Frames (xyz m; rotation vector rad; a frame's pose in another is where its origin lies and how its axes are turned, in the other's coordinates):
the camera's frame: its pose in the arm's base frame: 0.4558 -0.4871 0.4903 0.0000 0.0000 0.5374
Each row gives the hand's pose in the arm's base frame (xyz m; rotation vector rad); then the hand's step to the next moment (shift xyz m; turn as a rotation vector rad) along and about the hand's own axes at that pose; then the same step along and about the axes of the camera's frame.
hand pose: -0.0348 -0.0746 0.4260 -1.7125 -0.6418 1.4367
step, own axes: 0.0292 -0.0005 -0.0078 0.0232 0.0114 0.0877
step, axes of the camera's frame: 0.0233 0.0111 -0.0158 -0.0521 0.0705 -0.0262
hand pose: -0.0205 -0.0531 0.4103 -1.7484 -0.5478 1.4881
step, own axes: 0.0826 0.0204 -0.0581 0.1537 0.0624 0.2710
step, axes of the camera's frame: 0.0783 -0.0087 -0.0664 -0.1259 0.2478 -0.1540
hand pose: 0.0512 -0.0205 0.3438 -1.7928 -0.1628 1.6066
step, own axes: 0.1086 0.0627 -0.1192 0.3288 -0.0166 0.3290
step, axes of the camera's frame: 0.0746 -0.0890 -0.1282 -0.0244 0.3915 -0.2505
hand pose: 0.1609 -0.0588 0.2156 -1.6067 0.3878 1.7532
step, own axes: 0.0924 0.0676 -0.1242 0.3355 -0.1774 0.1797
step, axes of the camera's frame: -0.0092 -0.1113 -0.1267 0.1724 0.2944 -0.2449
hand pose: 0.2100 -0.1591 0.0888 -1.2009 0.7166 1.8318
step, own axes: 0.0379 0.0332 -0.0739 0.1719 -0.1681 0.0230
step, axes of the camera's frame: -0.0350 -0.0534 -0.0626 0.1645 0.0868 -0.1540
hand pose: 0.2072 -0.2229 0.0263 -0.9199 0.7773 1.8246
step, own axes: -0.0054 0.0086 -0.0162 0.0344 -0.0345 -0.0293
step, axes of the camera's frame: -0.0114 -0.0151 -0.0028 0.0274 -0.0110 -0.0486
